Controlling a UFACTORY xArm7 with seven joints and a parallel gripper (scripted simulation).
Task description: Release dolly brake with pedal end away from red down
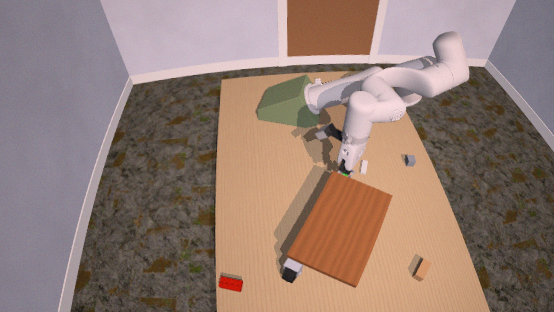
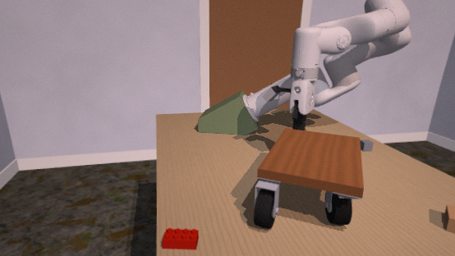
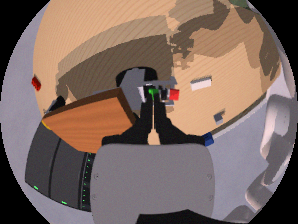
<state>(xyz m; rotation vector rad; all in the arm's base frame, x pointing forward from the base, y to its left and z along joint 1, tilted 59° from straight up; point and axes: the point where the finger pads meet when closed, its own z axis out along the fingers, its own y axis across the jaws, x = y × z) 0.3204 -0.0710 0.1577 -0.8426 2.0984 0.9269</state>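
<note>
The caster brake pedal lies 40 mm below my hand, 20 mm behind it and 10 mm to the left of it. Also, from my hand: grey cube: 280 mm to the left, 110 mm behind, 100 mm below; then white block: 110 mm below, 90 mm to the left, 90 mm behind; then tan block: 310 mm ahead, 240 mm to the left, 110 mm below.
</note>
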